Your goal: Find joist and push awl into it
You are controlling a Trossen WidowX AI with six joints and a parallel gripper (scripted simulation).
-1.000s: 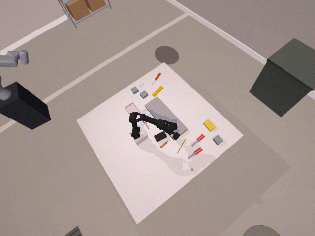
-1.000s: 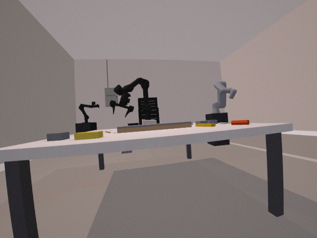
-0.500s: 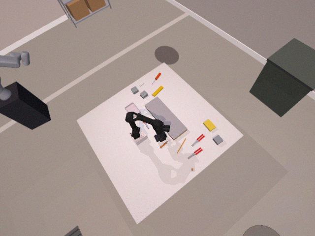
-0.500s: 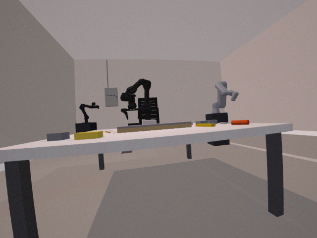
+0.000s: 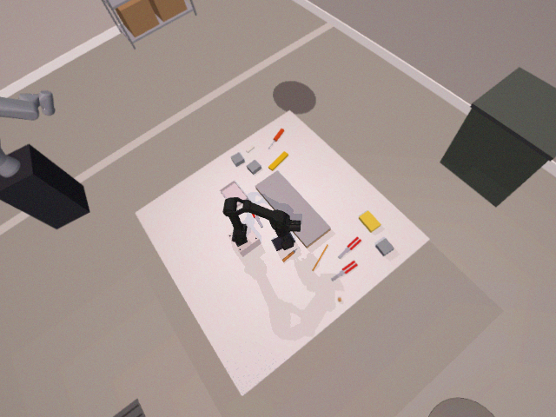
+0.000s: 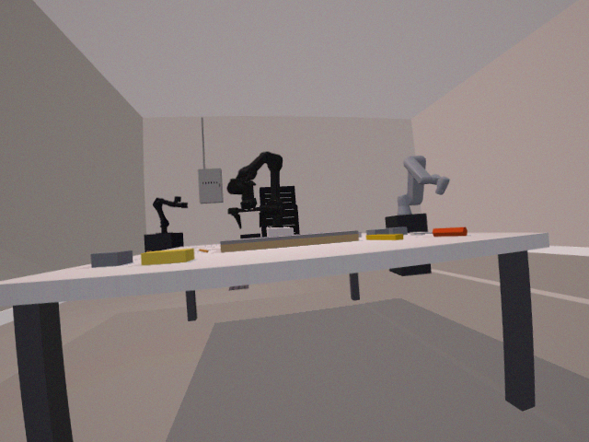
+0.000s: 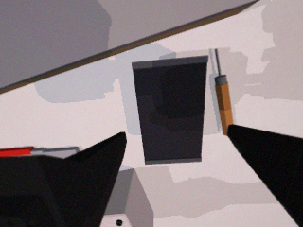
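Right now my gripper tip is 70 mm above the stud finder and 20 mm short of it. The rest, counted from my gripper tip: orange pencil (180 mm to the right, 140 mm ahead, 80 mm below); awl (80 mm to the right, 80 mm below, 20 mm ahead); square light (90 mm below, 30 mm ahead).
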